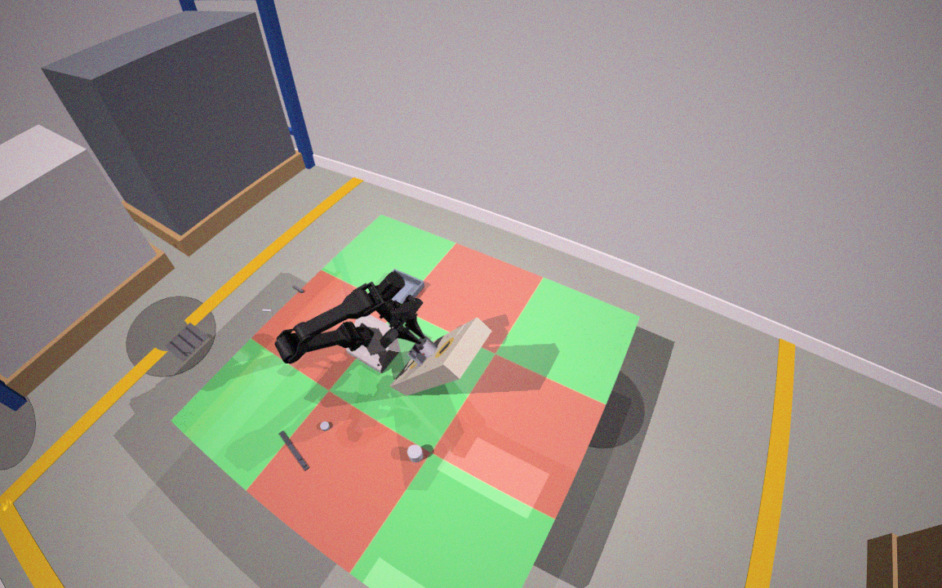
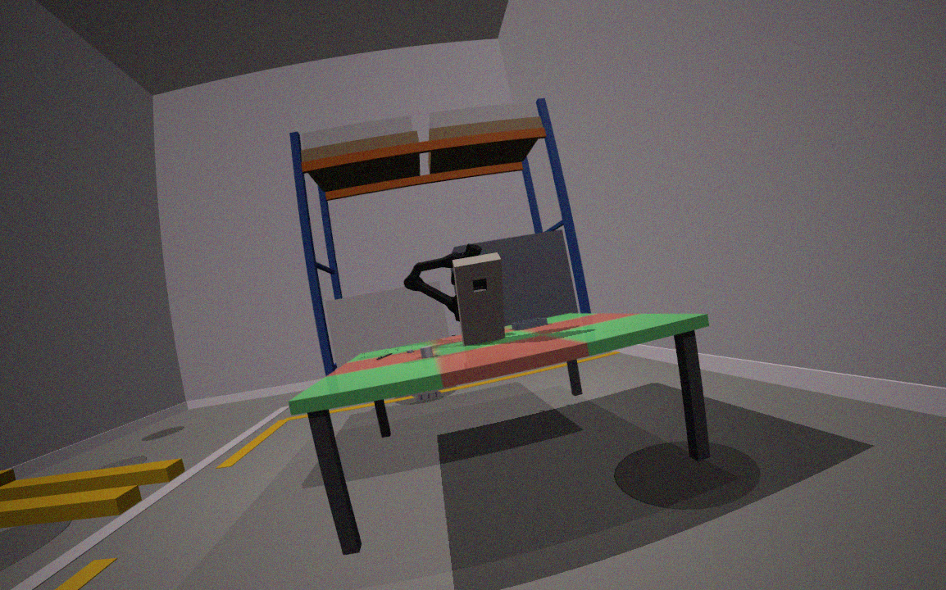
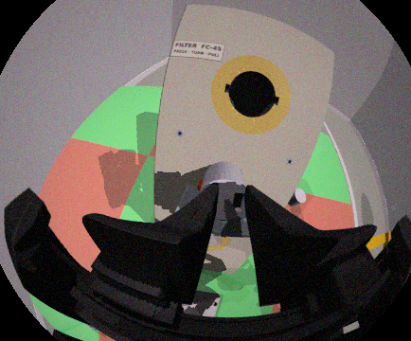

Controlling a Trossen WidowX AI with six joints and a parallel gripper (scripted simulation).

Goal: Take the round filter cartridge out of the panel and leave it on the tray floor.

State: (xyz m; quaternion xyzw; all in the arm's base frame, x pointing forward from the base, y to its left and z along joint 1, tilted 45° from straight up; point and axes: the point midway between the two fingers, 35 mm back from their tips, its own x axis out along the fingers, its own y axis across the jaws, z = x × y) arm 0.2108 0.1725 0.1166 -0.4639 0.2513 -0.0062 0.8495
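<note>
My gripper tip is 3 cm above the round filter cartridge and 1 cm short of it. The rest, counted from my gripper tip: grey tray (37 cm behind, 23 cm to the left, 23 cm below); then beige service panel (5 cm below, 5 cm ahead).
</note>
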